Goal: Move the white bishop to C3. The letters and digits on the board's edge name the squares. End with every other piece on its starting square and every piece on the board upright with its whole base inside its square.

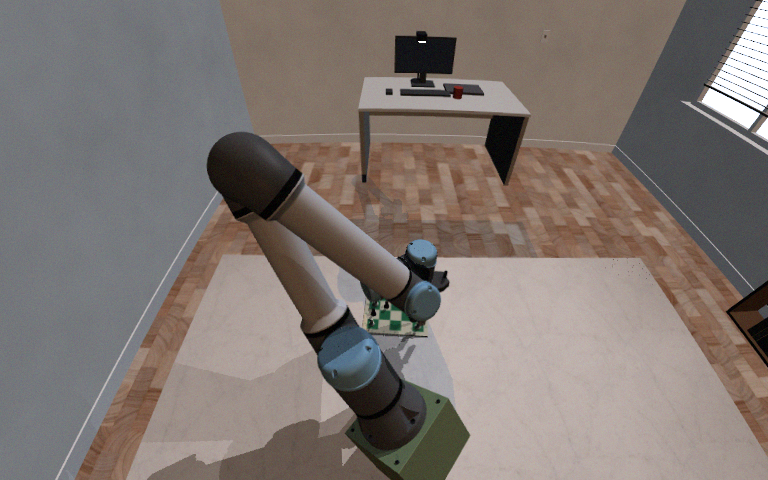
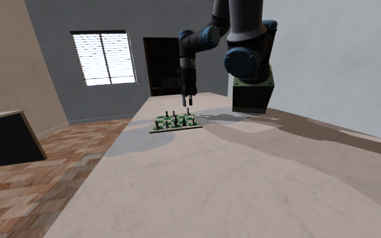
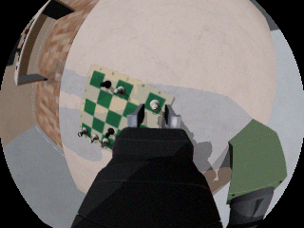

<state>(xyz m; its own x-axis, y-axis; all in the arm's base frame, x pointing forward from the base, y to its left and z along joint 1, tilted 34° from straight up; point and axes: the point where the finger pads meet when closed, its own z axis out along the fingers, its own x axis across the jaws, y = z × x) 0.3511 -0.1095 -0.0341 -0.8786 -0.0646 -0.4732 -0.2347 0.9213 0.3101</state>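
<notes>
Right now the pale piece is 50 mm below my hand. Round my hand: green-and-white chessboard (90 mm ahead, 70 mm below, 60 mm to the left).
</notes>
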